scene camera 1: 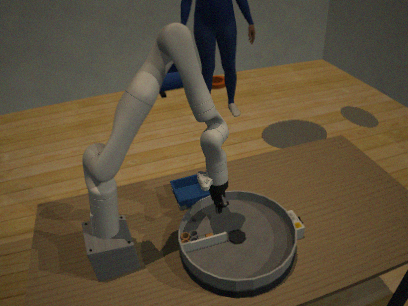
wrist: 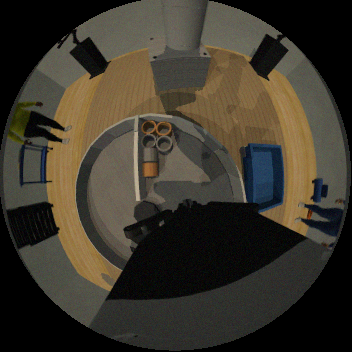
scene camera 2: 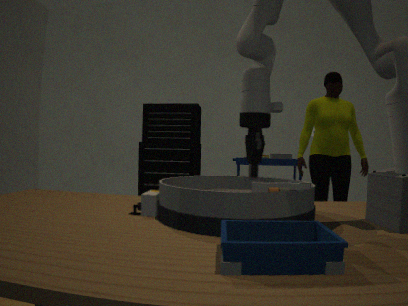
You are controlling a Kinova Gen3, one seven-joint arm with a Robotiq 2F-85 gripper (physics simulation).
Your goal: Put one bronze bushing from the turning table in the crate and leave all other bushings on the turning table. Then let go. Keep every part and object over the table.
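Pixels of known places: gripper, between the fingertips: (scene camera 1: 218,212) (wrist: 186,204) (scene camera 2: 253,179); arm's base, origin of its link: (scene camera 1: 106,229) (wrist: 182,43).
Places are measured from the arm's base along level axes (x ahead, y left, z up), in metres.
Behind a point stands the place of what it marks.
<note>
The grey round turning table (scene camera 1: 235,283) @[y -0.268, x 0.394, z -0.062 m] (scene camera 2: 235,204) @[y 0.143, x 0.439, z -0.072 m] (wrist: 83,200) @[y -0.271, x 0.455, z -0.078 m] has a raised rim. Beside its straight divider, in the wrist view, two bronze bushings (wrist: 149,127) (wrist: 164,128) stand upright next to two grey bushings (wrist: 149,141) (wrist: 164,144). Nearer the hub, a grey bushing (wrist: 150,153) @[y -0.053, x 0.326, z -0.059 m] and a bronze bushing (wrist: 150,169) @[y -0.051, x 0.356, z -0.059 m] (scene camera 1: 209,235) @[y -0.057, x 0.356, z -0.060 m] lie on their sides, end to end. The blue crate (scene camera 2: 282,257) @[y 0.332, x 0.350, z -0.115 m] (wrist: 280,175) @[y 0.327, x 0.350, z -0.101 m] stands beside the turning table; no bushing shows inside. My gripper (scene camera 1: 220,207) @[y 0.018, x 0.409, z -0.030 m] (scene camera 2: 253,171) @[y 0.018, x 0.409, z -0.030 m] is shut and empty, above the turning table on the bushings' side of the divider, apart from them.
The pale divider (scene camera 1: 206,242) @[y -0.082, x 0.340, z -0.065 m] (wrist: 136,160) @[y -0.076, x 0.341, z -0.047 m] runs from the rim towards the dark hub (scene camera 1: 236,236) @[y -0.067, x 0.453, z -0.082 m]. A white box with a yellow mark (scene camera 1: 296,225) @[y -0.072, x 0.686, z -0.084 m] (scene camera 2: 150,204) @[y 0.007, x 0.677, z -0.110 m] sits against the outer rim. The arm's grey base block (scene camera 1: 112,255) @[y -0.096, x 0.017, z -0.030 m] (wrist: 180,70) @[y -0.005, x 0.078, z -0.065 m] stands on the wooden table.
</note>
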